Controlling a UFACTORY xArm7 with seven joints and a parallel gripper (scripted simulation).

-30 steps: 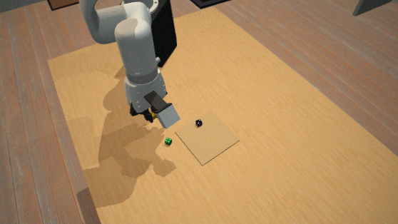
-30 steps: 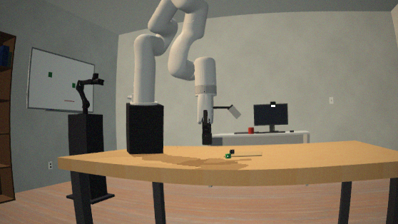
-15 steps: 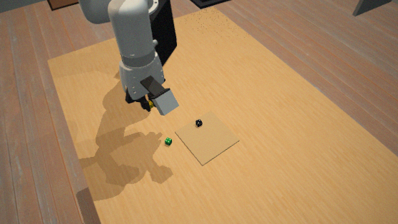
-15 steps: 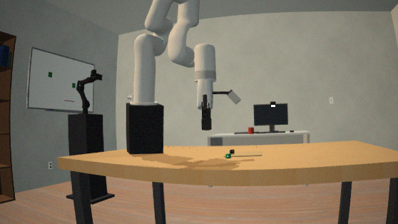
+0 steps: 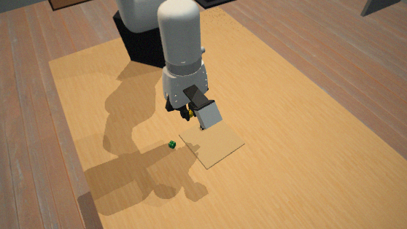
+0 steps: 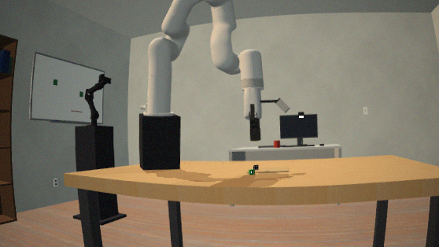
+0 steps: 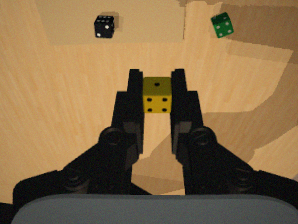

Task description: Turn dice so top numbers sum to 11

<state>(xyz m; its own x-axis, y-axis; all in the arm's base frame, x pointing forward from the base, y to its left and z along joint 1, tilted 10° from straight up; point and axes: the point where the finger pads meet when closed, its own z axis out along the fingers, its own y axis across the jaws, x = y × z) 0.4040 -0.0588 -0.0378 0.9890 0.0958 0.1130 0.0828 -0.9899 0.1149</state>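
The tan mat lies 4 cm ahead of my hand, 5 cm to the left of it and 13 cm below it. Also, from my hand: black die: 1 cm behind, 5 cm to the left, 12 cm below; yellow die: 1 cm below; green die: 6 cm to the right, 12 cm below.
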